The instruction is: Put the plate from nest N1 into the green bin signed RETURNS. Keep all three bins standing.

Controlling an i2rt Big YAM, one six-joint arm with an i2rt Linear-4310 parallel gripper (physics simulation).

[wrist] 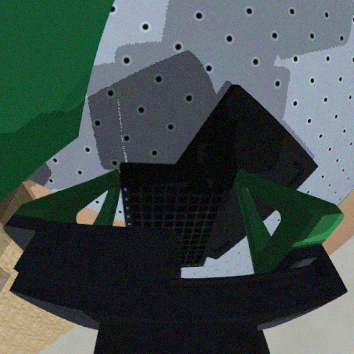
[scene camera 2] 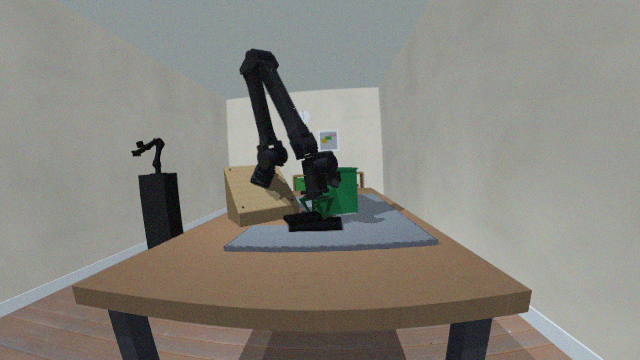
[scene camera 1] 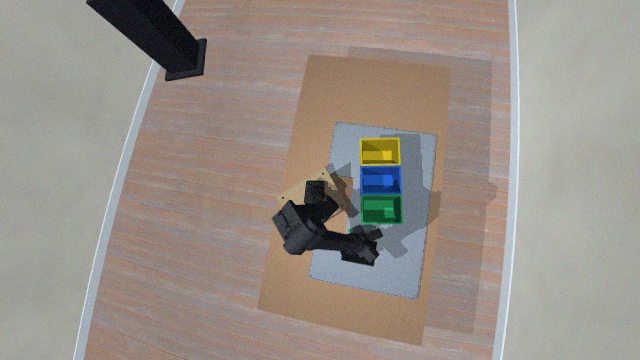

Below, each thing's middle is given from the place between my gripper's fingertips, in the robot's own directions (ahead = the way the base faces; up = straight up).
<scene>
Now: hand 50 mm past the black gridded plate (wrist: 190, 199), 10 mm to the left of it and 10 mm below it. The rest, counted from my hand: green bin (scene camera 1: 375, 209) 90 mm ahead, 140 mm to the left, 80 mm above; yellow bin (scene camera 1: 373, 151) 110 mm ahead, 400 mm to the left, 80 mm above; blue bin (scene camera 1: 374, 180) 100 mm ahead, 270 mm to the left, 80 mm above.
</scene>
